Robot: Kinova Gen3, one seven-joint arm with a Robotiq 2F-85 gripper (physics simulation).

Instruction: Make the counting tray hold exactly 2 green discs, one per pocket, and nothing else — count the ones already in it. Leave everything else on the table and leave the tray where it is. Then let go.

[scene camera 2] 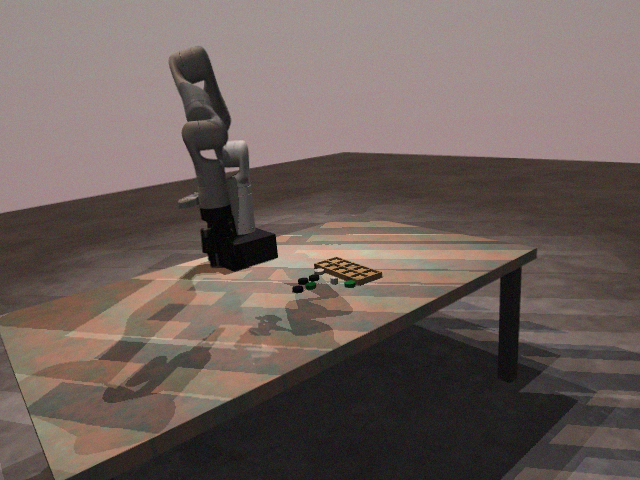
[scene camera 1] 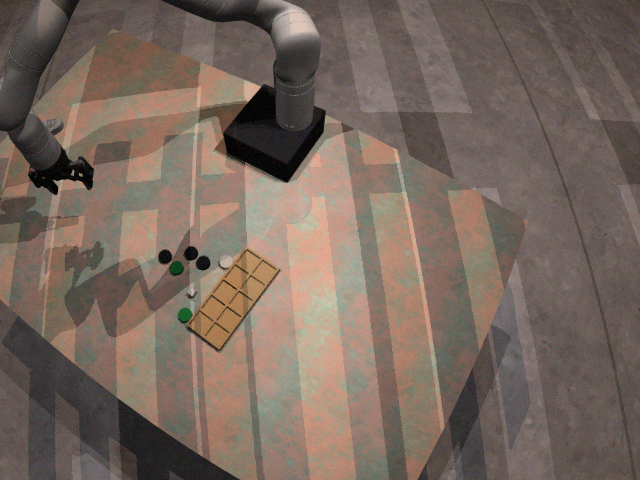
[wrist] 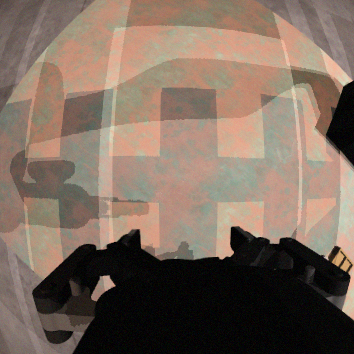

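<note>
The tan counting tray point(scene camera 1: 217, 346) point(scene camera 2: 369, 279) point(wrist: 341, 259) lies flat, with two rows of pockets; no disc shows in any pocket. One green disc point(scene camera 1: 184, 315) point(scene camera 2: 349, 283) lies on the table close beside the tray's end corner. Another green disc point(scene camera 1: 176, 268) point(scene camera 2: 310, 285) lies farther from the tray, among black discs. My gripper point(scene camera 1: 72, 189) point(scene camera 2: 222, 266) point(wrist: 185, 238) is open and empty, high above the table and well away from the discs and tray. In the wrist view the tray shows in part at the right edge, and no discs show.
Three black discs point(scene camera 1: 190, 253) point(scene camera 2: 302, 281) lie around the farther green disc. A white disc point(scene camera 1: 225, 261) point(scene camera 2: 318, 270) lies against or very near the tray's long side. A small pale piece point(scene camera 1: 191, 292) point(scene camera 2: 333, 281) lies between the green discs. The black robot base point(scene camera 1: 268, 134) stands behind.
</note>
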